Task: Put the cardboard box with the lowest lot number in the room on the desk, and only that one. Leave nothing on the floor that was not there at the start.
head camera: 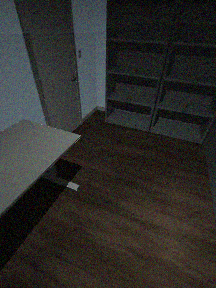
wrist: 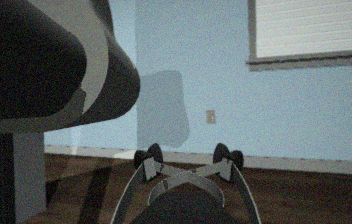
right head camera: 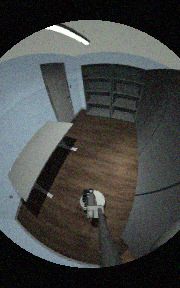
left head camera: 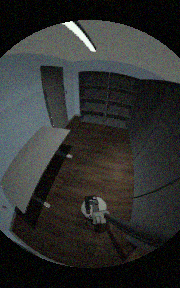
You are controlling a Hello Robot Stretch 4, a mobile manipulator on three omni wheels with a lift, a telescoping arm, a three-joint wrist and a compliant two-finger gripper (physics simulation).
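Places are measured from the robot's base along level axes (x ahead, y left, z up), in centimetres.
Where they show: gripper, fingertip midpoint: [wrist: 188,155] [right head camera: 82,210] [left head camera: 86,218].
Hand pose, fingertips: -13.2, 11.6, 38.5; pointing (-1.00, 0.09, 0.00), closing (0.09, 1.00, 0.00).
Observation:
Each offset is from my fingertips to the top centre of the thing, as dx, dy, dz. "spot": to the spot under its first point. Level surfaces: height alone.
The desk {dz +30.8} [head camera: 30,155] [left head camera: 35,155] [right head camera: 40,150] stands on the left with a pale top, and no objects can be made out on it. My gripper [wrist: 188,155] is open, its two rubber fingertips apart with no object between them. It faces a blue wall in the wrist view, above the wood floor. No cardboard box or lot number can be made out in these views; the light is dim and the pictures are grainy.
A shelf unit [head camera: 159,90] [left head camera: 106,102] stands against the far wall. A door [head camera: 55,70] [right head camera: 57,90] is left of it. A tall dark panelled surface [left head camera: 157,145] [right head camera: 162,140] runs along the right. A window {spot: -125.2, +97.1, +63.5} [wrist: 305,27] and a wall outlet {-149.6, +31.7, +4.6} [wrist: 211,116] show in the wrist view.

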